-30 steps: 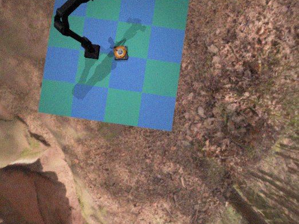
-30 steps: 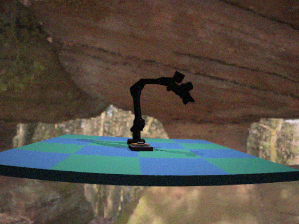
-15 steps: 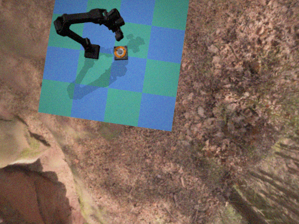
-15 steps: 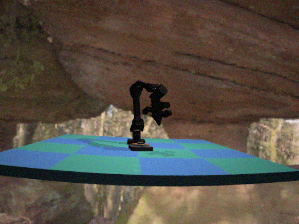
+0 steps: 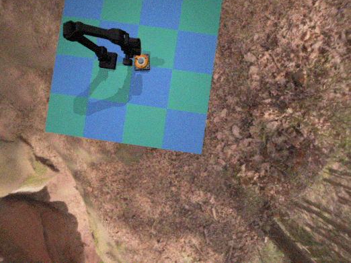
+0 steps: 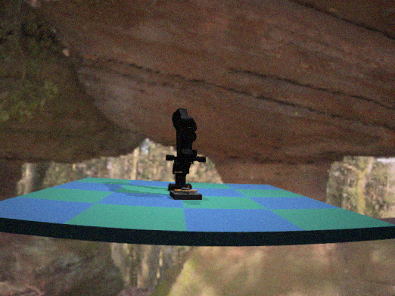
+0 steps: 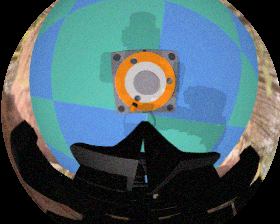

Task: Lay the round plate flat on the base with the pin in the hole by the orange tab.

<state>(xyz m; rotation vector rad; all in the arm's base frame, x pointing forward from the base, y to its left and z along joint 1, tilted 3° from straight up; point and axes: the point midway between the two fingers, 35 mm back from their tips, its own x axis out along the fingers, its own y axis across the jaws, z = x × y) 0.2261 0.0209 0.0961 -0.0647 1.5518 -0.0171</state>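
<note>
The square grey base is 70 mm below my gripper tip and 50 mm ahead of it.
</note>
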